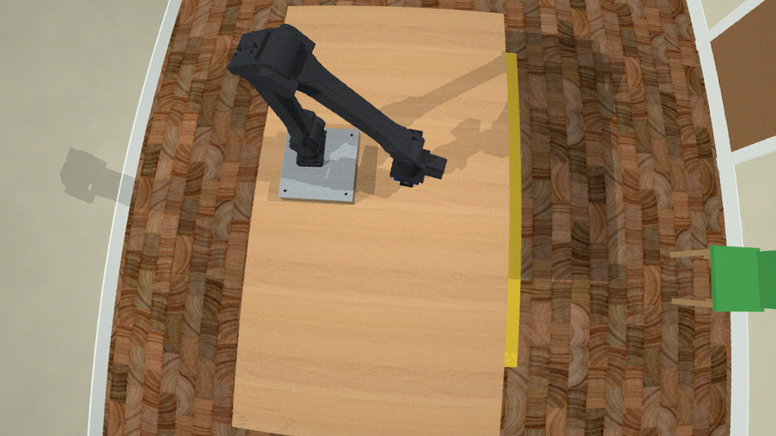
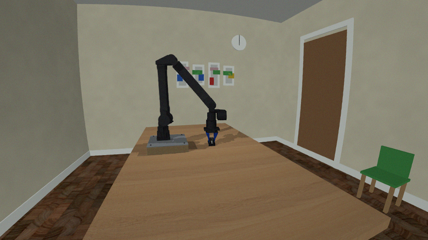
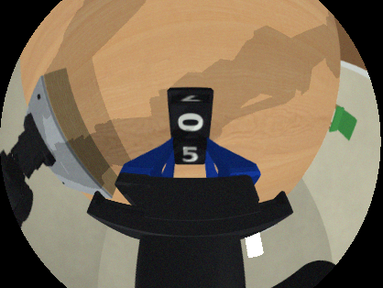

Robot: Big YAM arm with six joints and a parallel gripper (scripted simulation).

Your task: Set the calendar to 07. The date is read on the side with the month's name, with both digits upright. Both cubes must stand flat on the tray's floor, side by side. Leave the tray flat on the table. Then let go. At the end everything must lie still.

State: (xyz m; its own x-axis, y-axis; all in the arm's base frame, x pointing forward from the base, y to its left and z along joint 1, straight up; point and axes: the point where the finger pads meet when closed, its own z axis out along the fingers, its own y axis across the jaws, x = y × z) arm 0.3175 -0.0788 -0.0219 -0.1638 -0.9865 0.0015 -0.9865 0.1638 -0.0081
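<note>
Right now my hand is 20 mm to the right of the black tray and 20 mm above it. Also, from my hand: black cube (30 mm to the left, 10 mm ahead).
</note>
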